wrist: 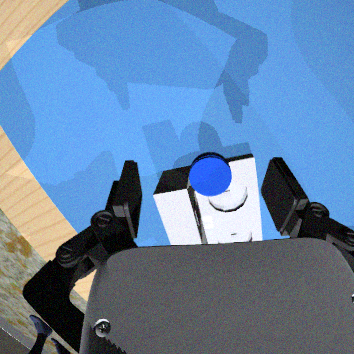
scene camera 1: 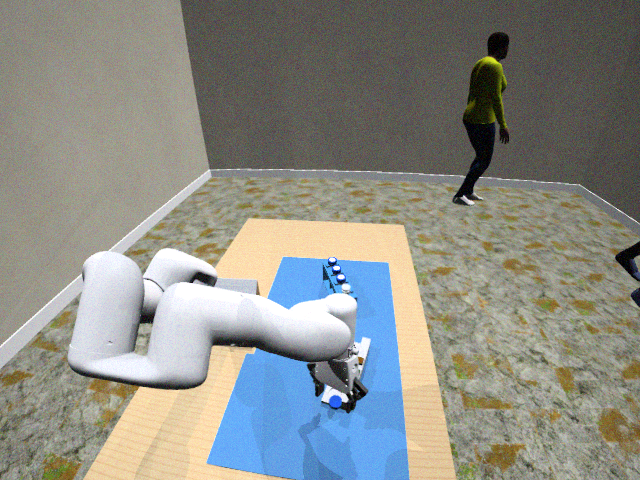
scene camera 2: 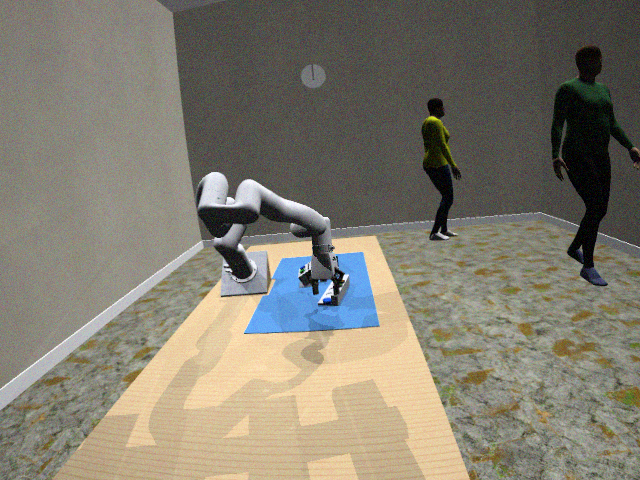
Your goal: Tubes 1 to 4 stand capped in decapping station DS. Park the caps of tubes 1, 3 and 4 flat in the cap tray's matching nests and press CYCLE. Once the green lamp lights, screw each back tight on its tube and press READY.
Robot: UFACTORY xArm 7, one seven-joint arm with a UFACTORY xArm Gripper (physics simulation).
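Where they show: gripper, fingertip midpoint: (wrist: 203,175) (scene camera 1: 334,401) (scene camera 2: 326,294); arm's base at its link origin: (scene camera 2: 243,271).
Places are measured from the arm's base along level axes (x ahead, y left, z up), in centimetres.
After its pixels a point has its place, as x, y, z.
A blue cap (scene camera 1: 334,401) {38.8, -23.8, -6.0} (scene camera 2: 327,300) {39.2, -24.6, -5.9} (wrist: 210,174) {39.0, -23.9, -6.0} is at the near end of the white cap tray (scene camera 1: 364,351) {46.5, -8.6, -4.0} (scene camera 2: 341,287) {44.9, -17.5, -4.0} (wrist: 180,215) {42.2, -22.6, -4.0}, top face showing. In the wrist view it overlaps the rim of a round white nest (wrist: 228,201) {38.9, -19.8, -7.9}; whether it is seated there is unclear. My gripper (scene camera 1: 334,399) {38.9, -25.2, -3.3} (scene camera 2: 325,296) {38.9, -25.2, -3.3} (wrist: 203,175) {38.9, -25.2, -3.3} is open, its fingers on either side of the cap and apart from it. In station DS (scene camera 1: 326,276) {31.6, 27.6, -6.2}, at the mat's far end, three tubes show blue caps (scene camera 1: 332,261) {34.2, 24.7, 3.7} (scene camera 1: 336,269) {36.0, 20.4, 3.4} (scene camera 1: 341,277) {38.0, 15.7, 3.7}; the nearest top (scene camera 1: 345,287) {39.7, 10.9, 3.5} is white.
A dark-faced box (scene camera 2: 305,275) {29.1, -3.7, -2.8} with green and blue spots shows partly behind the gripper in scene camera 2. The blue mat (scene camera 1: 258,413) {19.1, -28.4, -8.5} (scene camera 2: 273,320) {19.1, -33.8, -8.4} (wrist: 300,100) {29.6, -25.7, -8.5} lies on the wooden table (scene camera 1: 320,237) {25.3, 60.6, -8.8} (scene camera 2: 206,372) {3.8, -65.3, -8.8}. Two people stand beyond the table. CYCLE, READY and a lit lamp cannot be made out.
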